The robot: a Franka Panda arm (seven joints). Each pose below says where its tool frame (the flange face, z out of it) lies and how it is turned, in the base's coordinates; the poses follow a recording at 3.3 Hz.
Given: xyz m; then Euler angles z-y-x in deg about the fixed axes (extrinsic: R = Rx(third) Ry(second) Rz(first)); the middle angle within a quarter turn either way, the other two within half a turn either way.
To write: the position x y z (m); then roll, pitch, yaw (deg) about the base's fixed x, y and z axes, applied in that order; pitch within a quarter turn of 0, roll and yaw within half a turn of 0. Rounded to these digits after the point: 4 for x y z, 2 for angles.
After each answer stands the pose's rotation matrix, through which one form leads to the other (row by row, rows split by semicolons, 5 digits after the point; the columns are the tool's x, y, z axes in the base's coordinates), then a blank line. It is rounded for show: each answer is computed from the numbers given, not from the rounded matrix.
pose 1, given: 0.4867, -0.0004, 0.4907, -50.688, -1.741, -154.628
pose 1, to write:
0.4867, -0.0004, 0.4907, -162.04, -18.31, 48.16
0.63325 0.77335 -0.03038; 0.70733 -0.56236 0.42830; 0.31414 -0.29271 -0.90313

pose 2, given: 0.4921, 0.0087, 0.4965, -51.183, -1.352, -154.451
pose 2, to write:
0.4921, 0.0087, 0.4965, -162.35, -18.83, 48.54
0.62666 0.77894 -0.02359; 0.70934 -0.55761 0.43116; 0.32269 -0.28693 -0.90197

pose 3, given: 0.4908, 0.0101, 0.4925, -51.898, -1.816, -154.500
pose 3, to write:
0.4908, 0.0101, 0.4925, -162.29, -18.73, 49.36
0.61675 0.78652 -0.03169; 0.71868 -0.54622 0.43029; 0.32113 -0.28816 -0.90213

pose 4, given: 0.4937, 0.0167, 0.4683, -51.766, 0.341, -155.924
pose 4, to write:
0.4937, 0.0167, 0.4683, -164.79, -18.89, 49.15
0.61886 0.78548 0.00595; 0.71565 -0.56694 0.40794; 0.32380 -0.24820 -0.91299

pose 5, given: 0.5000, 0.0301, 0.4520, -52.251, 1.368, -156.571
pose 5, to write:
0.5000, 0.0301, 0.4520, -166.15, -19.14, 49.62
0.61203 0.79047 0.02387; 0.71970 -0.56924 0.39750; 0.32780 -0.22610 -0.91729

